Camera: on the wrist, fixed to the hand. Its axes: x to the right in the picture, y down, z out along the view.
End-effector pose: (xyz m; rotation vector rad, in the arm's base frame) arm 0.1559 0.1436 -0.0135 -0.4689 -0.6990 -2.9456
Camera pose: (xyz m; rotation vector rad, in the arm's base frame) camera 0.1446 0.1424 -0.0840 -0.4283 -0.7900 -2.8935
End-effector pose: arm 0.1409 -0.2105 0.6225 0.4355 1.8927 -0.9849
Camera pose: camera 0.0905 -0.1786 0.6618 0.5081 1.8777 -1.0423
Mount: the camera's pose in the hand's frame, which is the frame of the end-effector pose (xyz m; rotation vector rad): -0.0112 -0.0306 -0.0635 0.0715 0.0256 0.0176
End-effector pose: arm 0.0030 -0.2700 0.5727 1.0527 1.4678 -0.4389
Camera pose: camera -0.0601 -0.2400 0.5873 1.1308 1.4735 -0.4698
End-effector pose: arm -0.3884 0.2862 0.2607 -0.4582 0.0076 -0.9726
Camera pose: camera -0.4323 0.2570 0.2126 -0.3794 -0.0001 -0.9583
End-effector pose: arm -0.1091 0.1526 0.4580 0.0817 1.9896 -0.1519
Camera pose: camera -0.1657 0.1316 0.4961 0.1478 2.0085 -0.2116
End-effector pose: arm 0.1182 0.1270 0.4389 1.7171 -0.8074 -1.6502
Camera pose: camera 0.1816 0.1561 0.4239 1.7713 -0.8766 -1.6021
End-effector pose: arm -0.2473 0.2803 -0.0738 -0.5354 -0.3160 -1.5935
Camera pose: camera -0.2867 0.2608 -0.1300 -0.4613 -0.3468 -1.5649
